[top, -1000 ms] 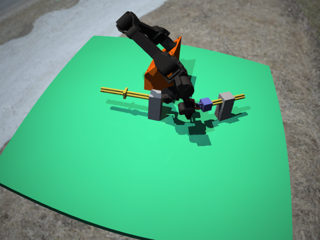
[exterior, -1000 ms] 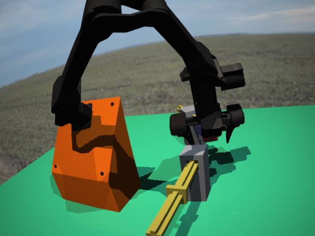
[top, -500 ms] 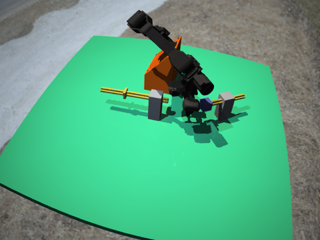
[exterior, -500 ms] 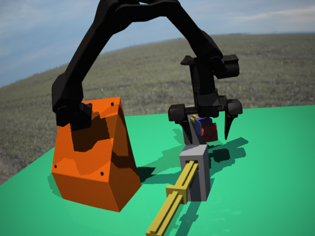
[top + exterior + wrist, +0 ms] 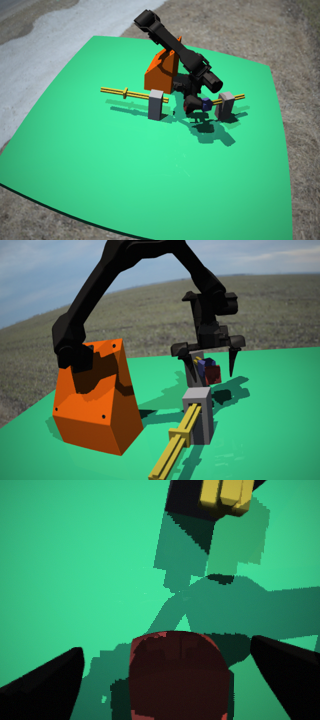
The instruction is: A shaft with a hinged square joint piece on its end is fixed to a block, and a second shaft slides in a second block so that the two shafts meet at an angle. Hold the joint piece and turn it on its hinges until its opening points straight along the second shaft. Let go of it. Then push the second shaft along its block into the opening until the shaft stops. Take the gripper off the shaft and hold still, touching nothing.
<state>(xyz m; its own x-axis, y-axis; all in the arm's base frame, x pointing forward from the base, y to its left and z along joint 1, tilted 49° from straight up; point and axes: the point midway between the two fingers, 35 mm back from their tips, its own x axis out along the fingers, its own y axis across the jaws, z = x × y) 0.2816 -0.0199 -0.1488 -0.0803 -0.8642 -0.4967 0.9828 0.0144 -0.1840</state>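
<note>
Right now my gripper tip is 2 cm to the right of the red joint piece and 1 cm below it.
</note>
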